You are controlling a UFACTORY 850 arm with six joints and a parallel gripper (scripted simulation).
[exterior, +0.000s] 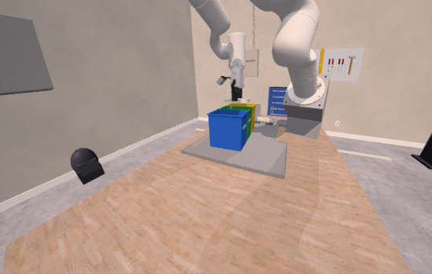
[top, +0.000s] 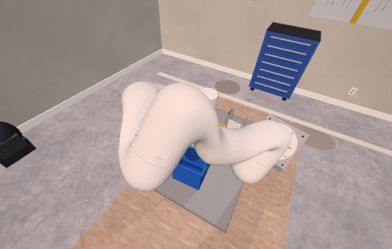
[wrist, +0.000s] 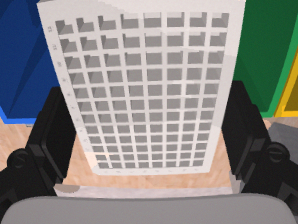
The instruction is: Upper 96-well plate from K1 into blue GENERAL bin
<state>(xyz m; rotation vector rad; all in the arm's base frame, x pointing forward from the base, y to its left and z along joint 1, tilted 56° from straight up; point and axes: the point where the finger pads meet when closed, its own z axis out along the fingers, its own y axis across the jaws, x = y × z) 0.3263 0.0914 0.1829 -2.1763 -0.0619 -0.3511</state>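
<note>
Right now my hand is 150 mm above the blue bin, 90 mm to the right of it and 10 mm short of it. The rest, counted from my hand: yellow bin: 170 mm to the right, 150 mm below, 50 mm ahead; green bin: 150 mm below, 40 mm to the right, 30 mm ahead.
</note>
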